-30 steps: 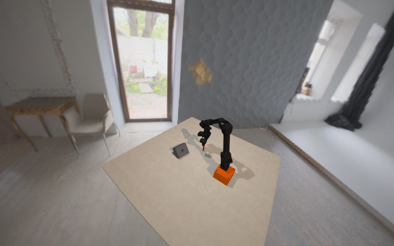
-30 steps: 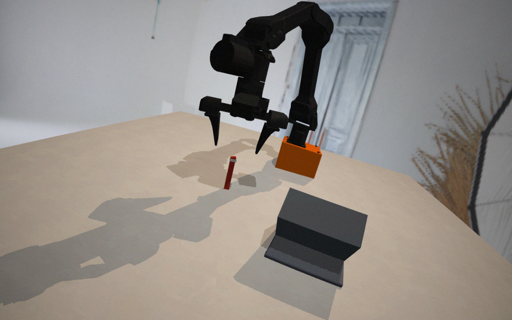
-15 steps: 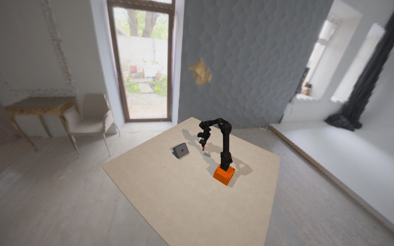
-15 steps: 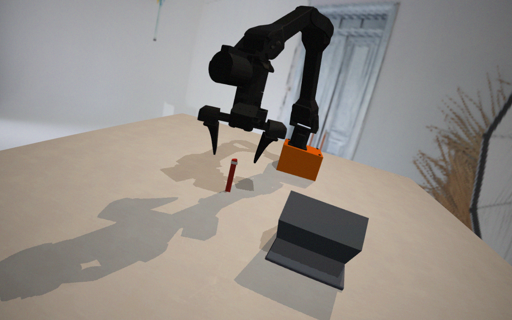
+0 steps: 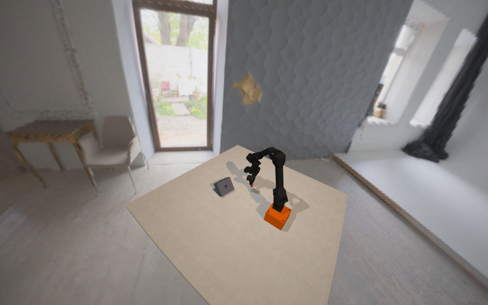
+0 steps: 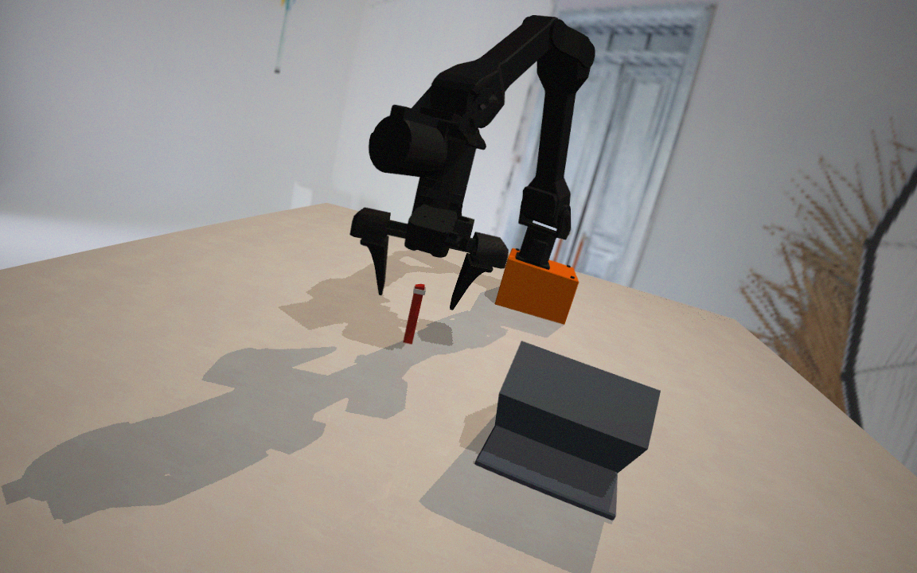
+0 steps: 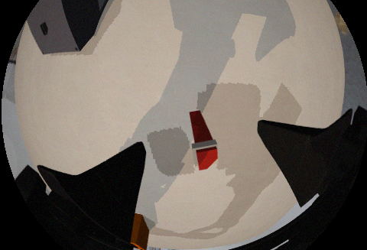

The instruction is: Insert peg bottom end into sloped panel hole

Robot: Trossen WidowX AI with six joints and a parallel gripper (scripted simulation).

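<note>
Right now my gripper tip is right at the red peg. The rest, counted from my gripper tip: sloped dark grey panel: 14 cm ahead, 19 cm to the left, 1 cm below.
</note>
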